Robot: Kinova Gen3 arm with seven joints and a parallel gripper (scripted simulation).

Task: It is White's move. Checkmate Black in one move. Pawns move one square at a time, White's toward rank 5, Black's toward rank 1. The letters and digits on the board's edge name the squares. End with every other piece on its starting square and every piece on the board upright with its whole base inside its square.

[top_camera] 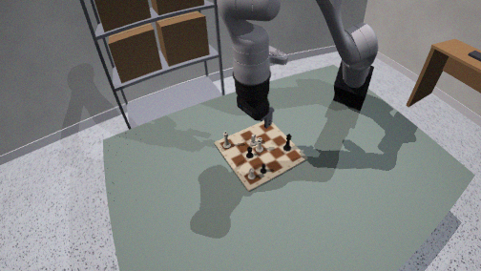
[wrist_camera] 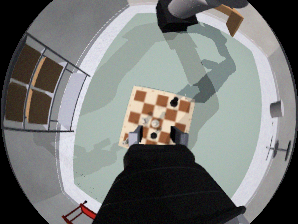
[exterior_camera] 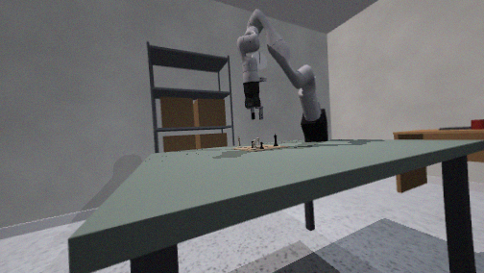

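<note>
The chessboard lies 16 cm below my hand, 2 cm to the right of it and 1 cm behind it. From my hand the other things lie so: tall black piece (13 cm below, 10 cm behind, 1 cm to the right).
</note>
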